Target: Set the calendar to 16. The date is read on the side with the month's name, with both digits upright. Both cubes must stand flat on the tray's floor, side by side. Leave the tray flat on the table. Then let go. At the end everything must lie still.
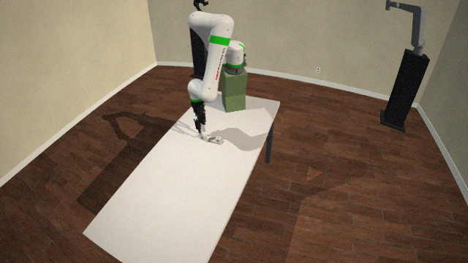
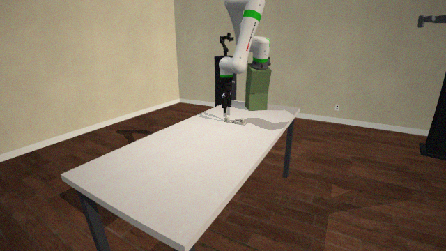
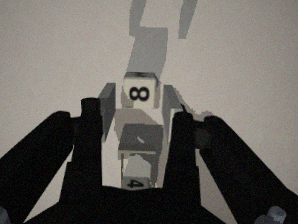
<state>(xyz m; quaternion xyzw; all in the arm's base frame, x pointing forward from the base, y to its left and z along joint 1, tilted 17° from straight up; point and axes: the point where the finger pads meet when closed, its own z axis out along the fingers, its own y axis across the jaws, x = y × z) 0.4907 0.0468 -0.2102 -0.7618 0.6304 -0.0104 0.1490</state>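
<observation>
My gripper is now 6 cm above the cube. From my hand the other things lie so: white calendar tray: 11 cm to the left, 7 cm below, 2 cm behind.
</observation>
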